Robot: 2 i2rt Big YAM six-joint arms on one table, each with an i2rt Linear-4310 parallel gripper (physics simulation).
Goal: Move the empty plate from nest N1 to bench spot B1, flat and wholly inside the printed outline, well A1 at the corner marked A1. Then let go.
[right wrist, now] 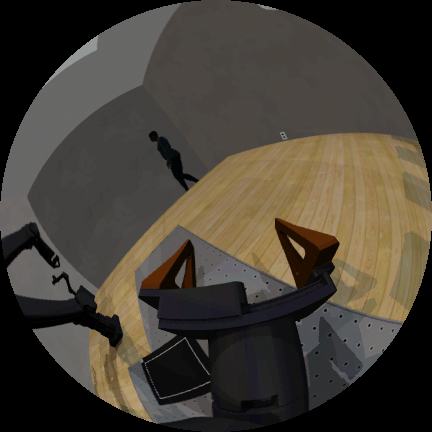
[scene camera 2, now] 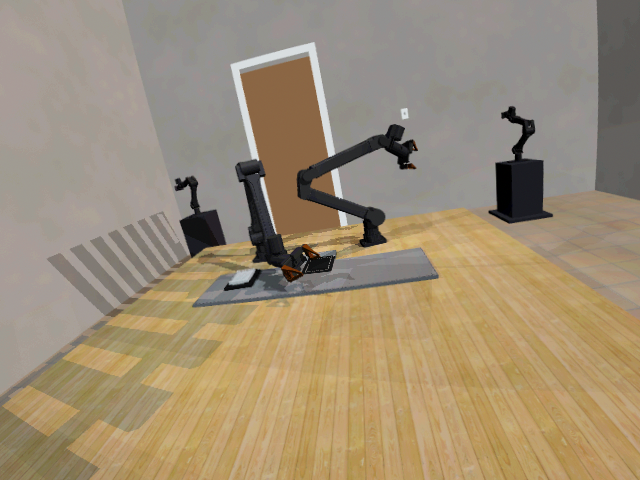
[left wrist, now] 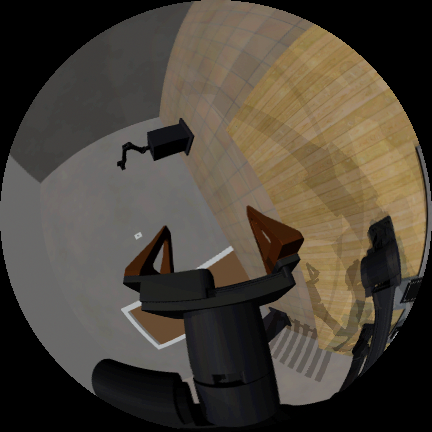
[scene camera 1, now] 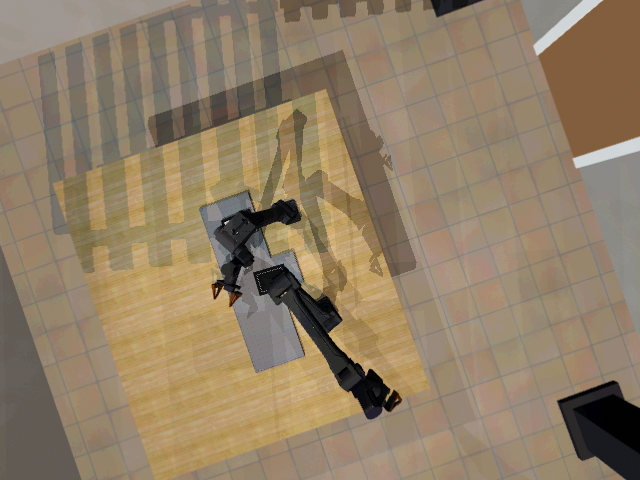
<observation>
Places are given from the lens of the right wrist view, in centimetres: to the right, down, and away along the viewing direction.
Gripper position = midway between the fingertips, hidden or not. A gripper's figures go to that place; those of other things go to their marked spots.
right gripper [right wrist: 232,233]: 2, 2, 15
dark plate with white outline [right wrist: 179,369]: -6, 24, 11
</observation>
